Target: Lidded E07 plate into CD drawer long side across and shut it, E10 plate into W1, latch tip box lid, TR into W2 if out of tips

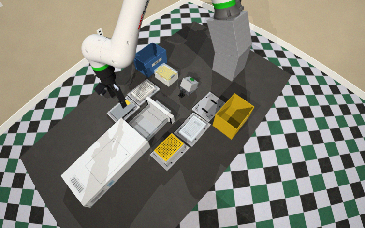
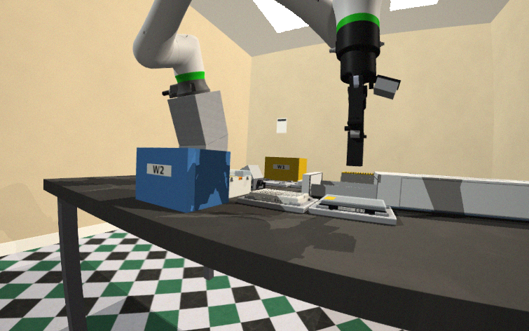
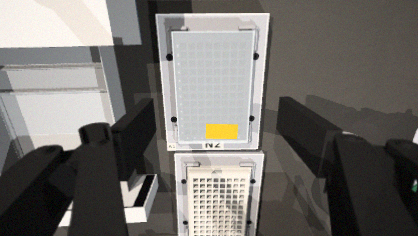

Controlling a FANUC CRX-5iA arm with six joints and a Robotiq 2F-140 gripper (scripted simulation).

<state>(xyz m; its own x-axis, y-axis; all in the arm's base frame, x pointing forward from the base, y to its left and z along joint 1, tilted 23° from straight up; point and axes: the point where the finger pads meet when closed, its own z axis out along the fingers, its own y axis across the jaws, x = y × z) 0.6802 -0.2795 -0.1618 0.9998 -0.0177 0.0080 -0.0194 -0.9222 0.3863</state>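
Now: the lid 100 mm below my hand. From my hand the other things lie so: cooler drawer: 180 mm to the left, 80 mm below; black assay plate: 100 mm below; nest N2: 120 mm below.
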